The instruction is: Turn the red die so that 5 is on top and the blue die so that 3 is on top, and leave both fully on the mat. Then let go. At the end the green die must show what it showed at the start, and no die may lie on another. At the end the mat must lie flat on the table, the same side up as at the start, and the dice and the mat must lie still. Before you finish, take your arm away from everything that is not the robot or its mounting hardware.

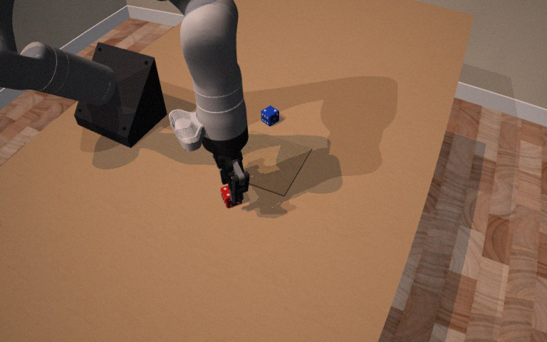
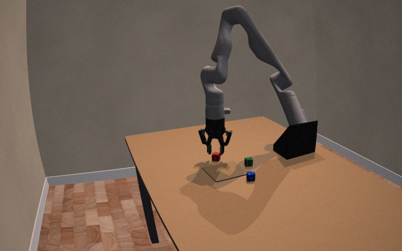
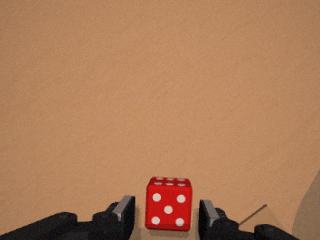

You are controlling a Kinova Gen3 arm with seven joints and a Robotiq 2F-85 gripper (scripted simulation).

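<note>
Right now the red die is 3 cm below my hand. Also, from my hand: thin tan mat 1 cm behind, 12 cm to the left, 4 cm below; then blue die 8 cm behind, 23 cm to the left, 3 cm below; then green die 11 cm behind, 10 cm to the left, 3 cm below.
</note>
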